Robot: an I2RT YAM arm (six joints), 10 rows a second.
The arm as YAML. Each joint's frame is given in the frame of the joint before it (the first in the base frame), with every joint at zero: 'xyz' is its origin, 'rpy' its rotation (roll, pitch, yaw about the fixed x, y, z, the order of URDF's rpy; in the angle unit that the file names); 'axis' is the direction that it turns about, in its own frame. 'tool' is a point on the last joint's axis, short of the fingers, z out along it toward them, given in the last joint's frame.
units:
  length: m
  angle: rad
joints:
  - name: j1
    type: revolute
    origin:
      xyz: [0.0, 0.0, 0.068]
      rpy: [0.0, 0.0, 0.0]
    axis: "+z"
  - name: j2
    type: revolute
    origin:
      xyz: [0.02, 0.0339, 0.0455]
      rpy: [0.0, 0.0, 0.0]
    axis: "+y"
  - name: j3
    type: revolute
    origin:
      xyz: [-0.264, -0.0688, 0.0]
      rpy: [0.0, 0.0, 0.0]
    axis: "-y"
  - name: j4
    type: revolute
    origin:
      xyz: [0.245, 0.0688, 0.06]
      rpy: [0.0, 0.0, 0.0]
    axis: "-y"
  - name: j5
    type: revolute
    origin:
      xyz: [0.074, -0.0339, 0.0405]
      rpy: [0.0, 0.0, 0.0]
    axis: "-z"
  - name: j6
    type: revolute
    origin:
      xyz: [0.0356, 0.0, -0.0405]
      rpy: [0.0, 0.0, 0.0]
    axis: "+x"
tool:
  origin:
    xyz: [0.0, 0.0, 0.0]
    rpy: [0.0, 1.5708, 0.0]
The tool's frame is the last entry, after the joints.
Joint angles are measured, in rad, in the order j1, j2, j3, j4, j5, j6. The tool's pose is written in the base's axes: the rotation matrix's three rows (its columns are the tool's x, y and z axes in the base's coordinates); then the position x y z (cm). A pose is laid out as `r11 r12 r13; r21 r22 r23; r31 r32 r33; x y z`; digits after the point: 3 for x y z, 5 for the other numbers.
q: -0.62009, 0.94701, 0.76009, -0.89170, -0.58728, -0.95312
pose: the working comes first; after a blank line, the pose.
Where each joint sits with the arm in this pose, in the base's axes (m; each line is computed from the numbers above, not from the rounded line before):
j1: 0.0000 0.0000 0.0680
j2: 0.0360 0.0160 0.1135
j3: -0.1295 0.0496 0.3278
j4: 0.1155 -0.0408 0.3412
j5: 0.1533 -0.1094 0.2951
j6: 0.1471 -0.0808 0.2499
the tool: 0.1471 -0.0808 0.2499

-0.63603 -0.42796 0.64212; -0.37973 0.89798 0.22235; -0.67177 -0.10242 -0.73365; 14.709 -8.079 24.987
